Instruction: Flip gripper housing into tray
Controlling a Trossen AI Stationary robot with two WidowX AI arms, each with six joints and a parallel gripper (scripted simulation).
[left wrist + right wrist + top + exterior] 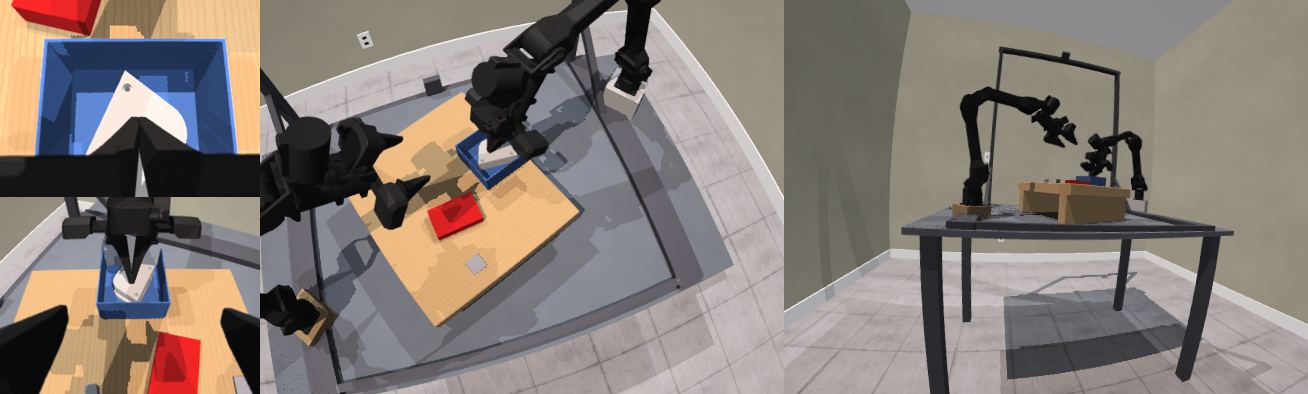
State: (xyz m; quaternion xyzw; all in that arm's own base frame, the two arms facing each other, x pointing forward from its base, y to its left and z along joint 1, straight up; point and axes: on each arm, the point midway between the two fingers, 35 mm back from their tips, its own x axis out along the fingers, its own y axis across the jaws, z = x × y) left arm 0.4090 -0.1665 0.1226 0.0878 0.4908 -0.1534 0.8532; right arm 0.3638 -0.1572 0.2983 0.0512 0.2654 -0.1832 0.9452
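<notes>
The blue tray is 5 cm below my left hand and 2 cm to the right of it. The rest, counted from my left hand: red block (15 cm to the right, 6 cm below, 6 cm ahead); wooden platform (13 cm to the right, 12 cm below, 1 cm ahead).
</notes>
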